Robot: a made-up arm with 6 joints.
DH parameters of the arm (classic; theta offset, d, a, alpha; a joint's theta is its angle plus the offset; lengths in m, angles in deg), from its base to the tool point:
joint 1: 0 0.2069 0 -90
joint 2: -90 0 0.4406 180
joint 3: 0 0 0 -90
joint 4: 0 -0.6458 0 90
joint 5: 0 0.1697 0 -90
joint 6: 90 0 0 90
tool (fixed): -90 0 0 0
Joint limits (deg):
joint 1: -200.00..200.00
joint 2: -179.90..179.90
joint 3: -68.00..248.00
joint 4: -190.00..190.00
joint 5: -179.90..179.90
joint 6: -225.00..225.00
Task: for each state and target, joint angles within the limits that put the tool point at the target. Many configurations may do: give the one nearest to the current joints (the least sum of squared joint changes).
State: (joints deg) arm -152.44 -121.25 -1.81 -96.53 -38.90 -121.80
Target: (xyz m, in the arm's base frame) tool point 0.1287 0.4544 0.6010
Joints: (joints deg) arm -108.90 -126.59 -11.86 -81.39 -38.90 -121.80
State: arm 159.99 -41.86 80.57 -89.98 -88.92 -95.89
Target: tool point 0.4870 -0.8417 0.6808
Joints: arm 121.29 -79.50 78.98 -97.13 -88.92 -95.89
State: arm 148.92 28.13 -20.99 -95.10 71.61 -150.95
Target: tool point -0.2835 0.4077 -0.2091
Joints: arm 125.79 57.07 -7.29 -87.13 71.61 -150.95
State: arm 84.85 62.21 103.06 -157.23 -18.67 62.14
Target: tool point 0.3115 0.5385 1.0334
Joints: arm 44.86 60.64 135.58 -162.65 -18.67 62.14
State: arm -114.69 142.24 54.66 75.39 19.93 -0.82
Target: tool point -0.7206 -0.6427 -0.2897
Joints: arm -134.90 103.28 52.92 70.44 19.93 -0.82
